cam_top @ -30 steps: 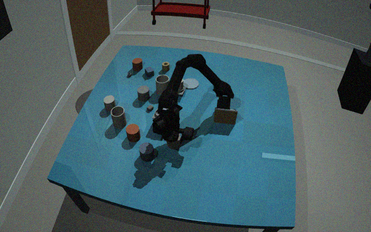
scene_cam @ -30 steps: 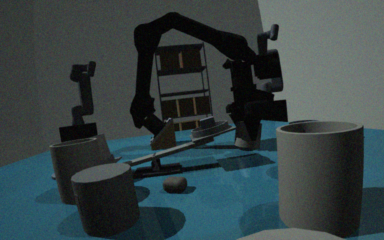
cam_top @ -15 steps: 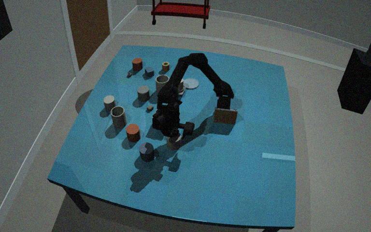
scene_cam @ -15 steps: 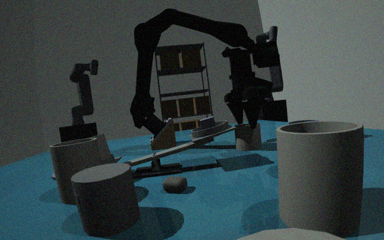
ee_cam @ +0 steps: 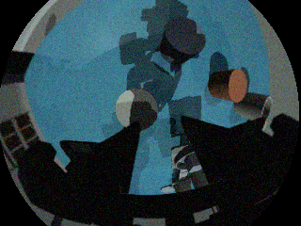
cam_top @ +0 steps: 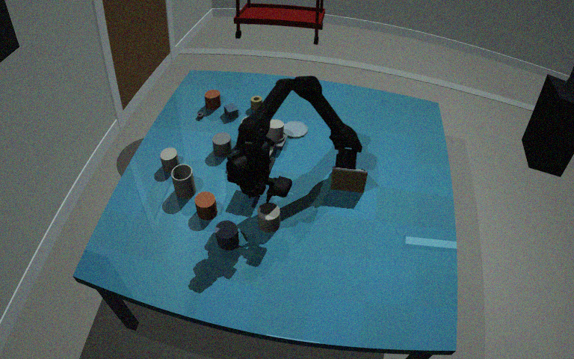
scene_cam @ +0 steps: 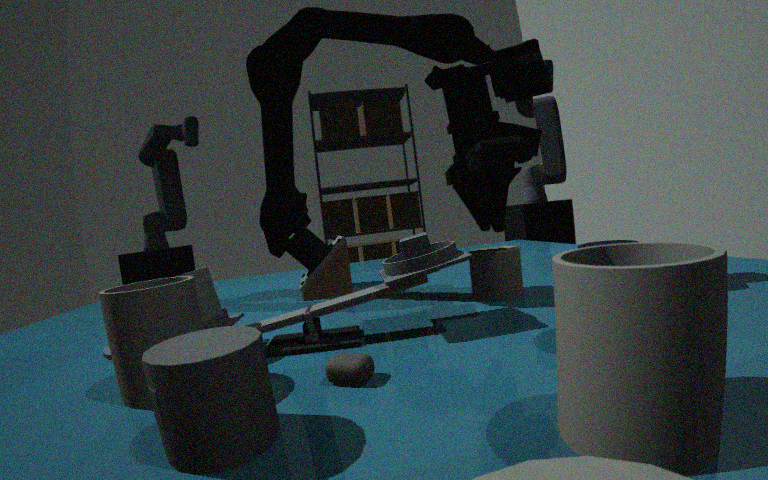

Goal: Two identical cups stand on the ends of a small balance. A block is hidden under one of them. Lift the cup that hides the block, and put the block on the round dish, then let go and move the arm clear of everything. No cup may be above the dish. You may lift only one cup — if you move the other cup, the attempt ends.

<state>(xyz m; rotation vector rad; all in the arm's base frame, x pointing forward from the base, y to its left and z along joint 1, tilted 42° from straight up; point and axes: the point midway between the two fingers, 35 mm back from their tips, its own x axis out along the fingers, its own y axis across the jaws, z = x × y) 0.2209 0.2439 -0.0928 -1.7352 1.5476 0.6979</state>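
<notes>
Now: gripper tip 11 cm to the left of the grey block, 6 cm short of it and 1 cm above it. Round my gripper tip: pebble (19 cm to the right, 17 cm ahead, 8 cm below); dark cylinder (14 cm to the left, 6 cm below, 6 cm ahead); balance beam (23 cm to the right, 6 cm ahead, 5 cm below).
</notes>
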